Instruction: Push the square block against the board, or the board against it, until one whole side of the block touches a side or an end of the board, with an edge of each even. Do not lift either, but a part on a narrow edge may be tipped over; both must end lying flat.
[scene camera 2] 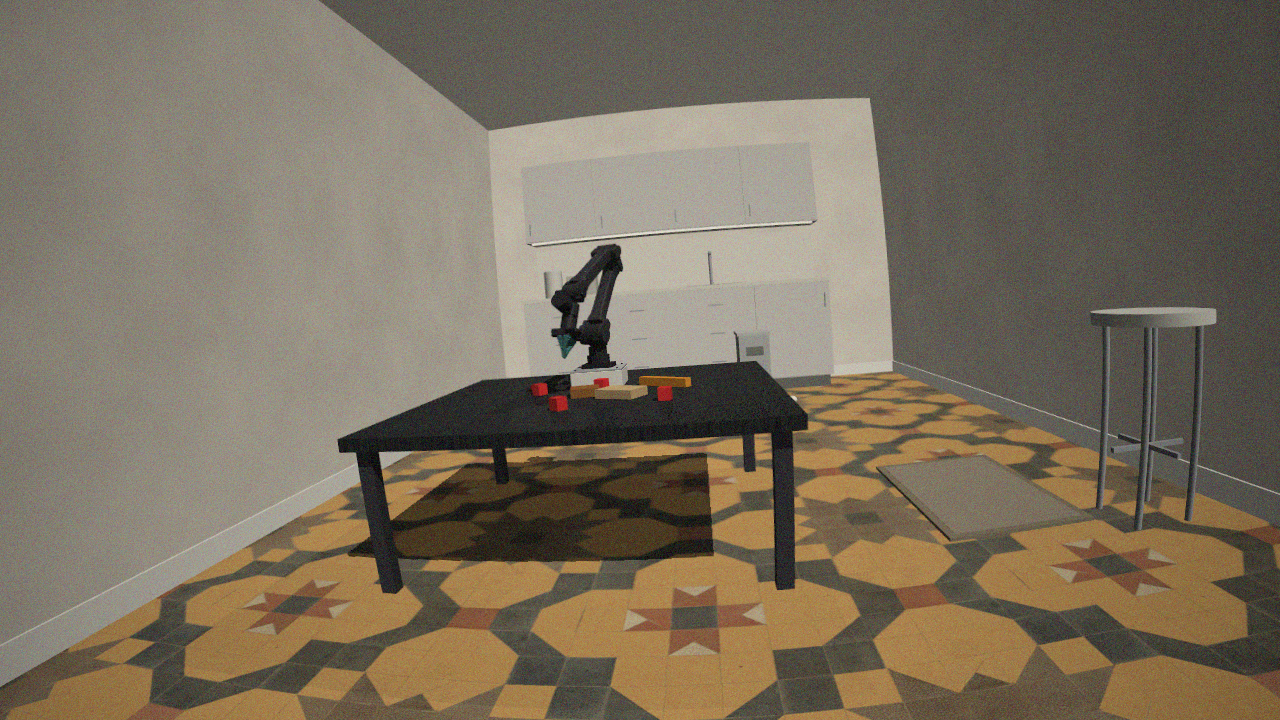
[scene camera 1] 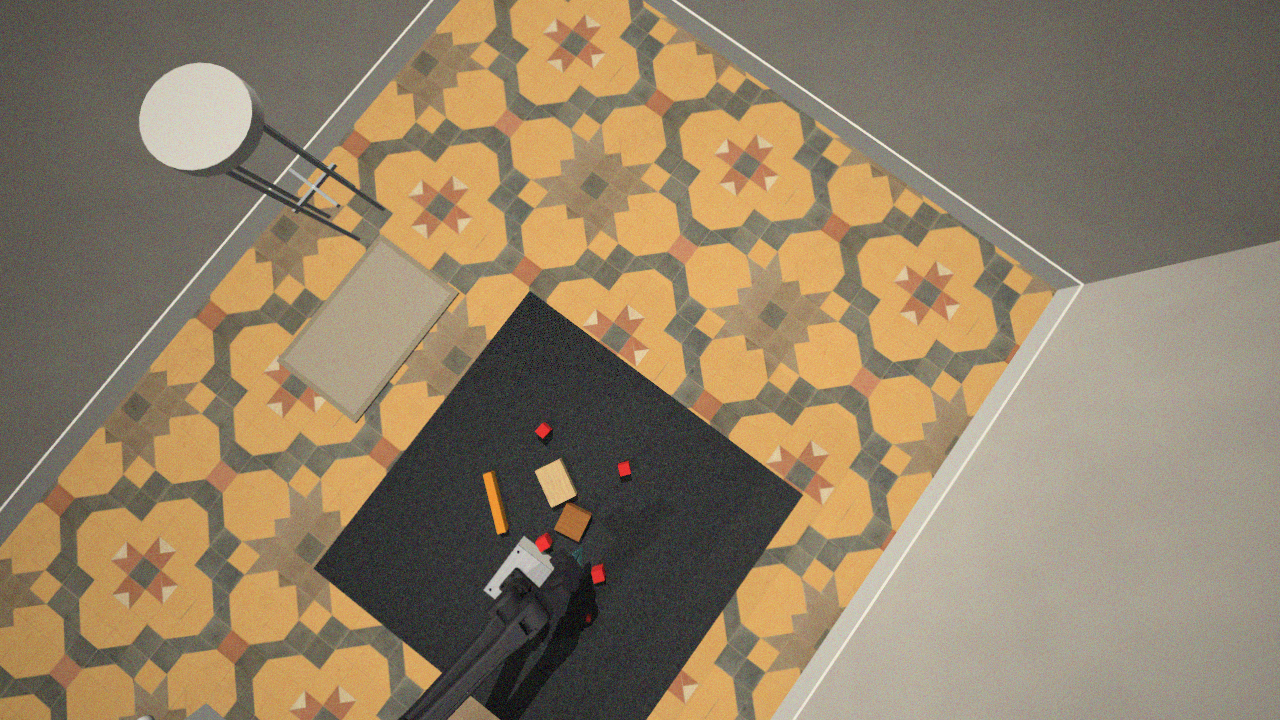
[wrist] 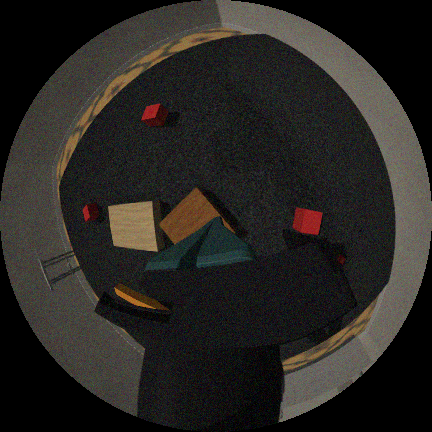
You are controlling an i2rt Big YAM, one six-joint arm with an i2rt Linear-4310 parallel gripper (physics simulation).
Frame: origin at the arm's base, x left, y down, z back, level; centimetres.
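Seen in the pictures: gripper, fingertip midpoint: [scene camera 2: 563,358] [scene camera 1: 581,547] [wrist: 218,222]; arm's base, origin of the base link: [scene camera 2: 599,367] [scene camera 1: 520,587].
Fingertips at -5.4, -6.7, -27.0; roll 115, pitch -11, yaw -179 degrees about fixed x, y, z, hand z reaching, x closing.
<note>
Offsets run from my fingertips to a thing's top centre, as dx, dy, dz.
The brown square block {+6.4, +10.6, +0.4} [scene camera 1: 572,522] [scene camera 2: 583,392] [wrist: 189,218] lies flat on the table. The light wooden board {+20.6, +10.6, -5.8} [scene camera 1: 555,482] [scene camera 2: 620,392] [wrist: 134,226] lies flat beside it. They stand at an angle: a corner of the block is at or very near one side of the board, and no whole side meets. Whether they touch I cannot tell. My gripper [scene camera 1: 580,557] [scene camera 2: 564,351] [wrist: 218,222] is shut and empty, well above the table. In the wrist view its teal fingers hide part of the block.
An orange bar {+32.4, +10.5, +14.3} [scene camera 1: 494,502] [scene camera 2: 665,381] [wrist: 140,298] lies beyond the board. Several red cubes surround the parts, among them one {+37.0, +9.6, -16.7} [scene camera 1: 543,430] [scene camera 2: 664,393] [wrist: 90,212], another {+5.2, +9.6, -26.5} [scene camera 1: 623,469] [scene camera 2: 558,403] [wrist: 154,115] and one {+9.4, +9.6, +12.7} [scene camera 1: 543,542] close to the block, by the white arm base [scene camera 1: 512,574].
</note>
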